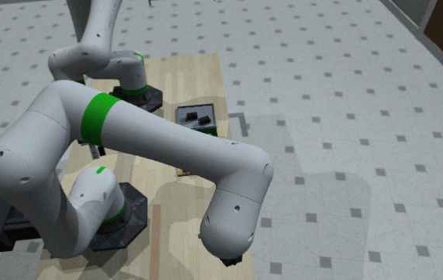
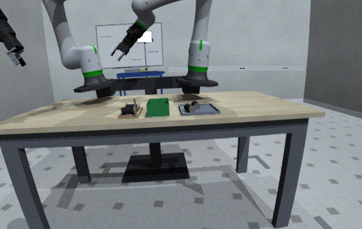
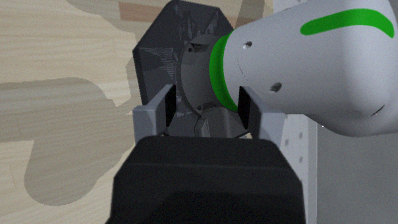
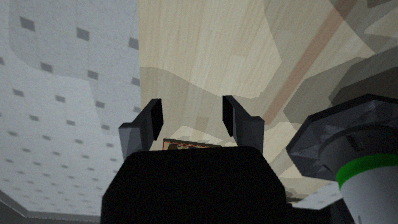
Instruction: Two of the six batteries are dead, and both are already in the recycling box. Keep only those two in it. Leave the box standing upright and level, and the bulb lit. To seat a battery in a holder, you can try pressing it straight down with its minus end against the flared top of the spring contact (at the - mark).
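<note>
Now: left hand 360 mm short of the green recycling box, 290 mm to the right of it and 290 mm above it. Also, from my left hand: grey tray (490 mm to the left, 320 mm ahead, 300 mm below).
</note>
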